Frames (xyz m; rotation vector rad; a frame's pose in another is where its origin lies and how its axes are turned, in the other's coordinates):
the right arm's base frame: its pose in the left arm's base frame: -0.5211 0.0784 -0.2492 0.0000 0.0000 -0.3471
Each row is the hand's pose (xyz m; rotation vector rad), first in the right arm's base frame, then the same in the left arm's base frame.
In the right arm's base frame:
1: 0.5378 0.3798 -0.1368 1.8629 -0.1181 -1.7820
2: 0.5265 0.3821 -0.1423 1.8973 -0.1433 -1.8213
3: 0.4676 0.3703 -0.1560 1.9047 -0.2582 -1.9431
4: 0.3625 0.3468 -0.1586 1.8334 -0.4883 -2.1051
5: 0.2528 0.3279 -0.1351 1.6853 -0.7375 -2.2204
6: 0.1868 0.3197 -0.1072 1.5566 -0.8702 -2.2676
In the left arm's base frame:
1: 0.1138 0.2526 -0.3860 1.9324 -0.4665 -2.0060
2: 0.1040 0.2586 -0.3915 1.9670 -0.5000 -2.0395
3: 0.0446 0.2676 -0.4052 1.9632 -0.6252 -2.1563
4: -0.0622 0.2812 -0.4078 1.8574 -0.8605 -2.3190
5: -0.1718 0.3007 -0.3843 -1.6506 1.0958 2.4250
6: -0.2367 0.3155 -0.3564 -1.4856 1.2095 2.4684

